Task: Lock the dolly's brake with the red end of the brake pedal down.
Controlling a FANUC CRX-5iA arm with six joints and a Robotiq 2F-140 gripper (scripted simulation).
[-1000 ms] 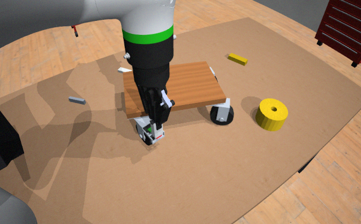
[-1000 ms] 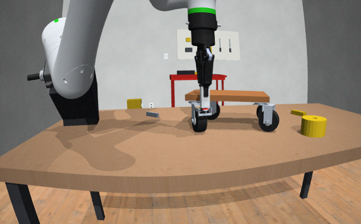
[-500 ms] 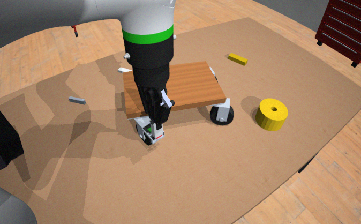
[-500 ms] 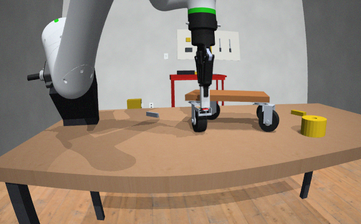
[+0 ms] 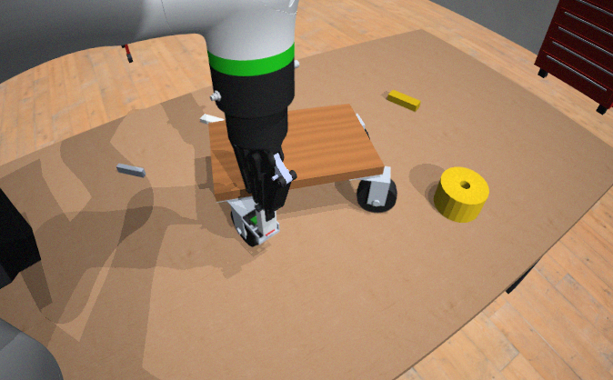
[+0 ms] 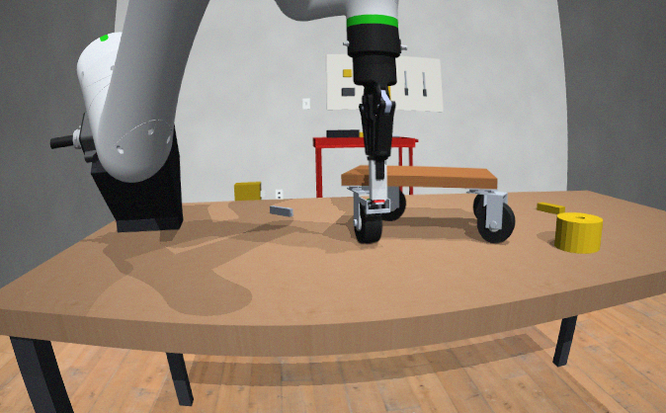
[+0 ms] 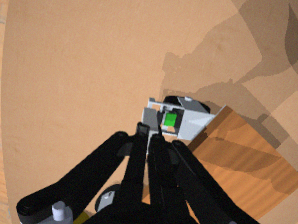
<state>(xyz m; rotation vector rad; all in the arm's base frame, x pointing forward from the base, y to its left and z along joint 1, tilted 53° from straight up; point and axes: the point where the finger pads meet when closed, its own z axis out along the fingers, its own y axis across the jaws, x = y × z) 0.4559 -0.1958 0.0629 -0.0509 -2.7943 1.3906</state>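
The brake pedal lies 40 mm below my hand and 10 mm to the left of it. The rest, counted from my hand: white wedge (420 mm to the left, 130 mm ahead, 120 mm below); grey block (390 mm to the left, 120 mm below, 110 mm behind); yellow cylinder (380 mm ahead, 150 mm to the right, 100 mm below).
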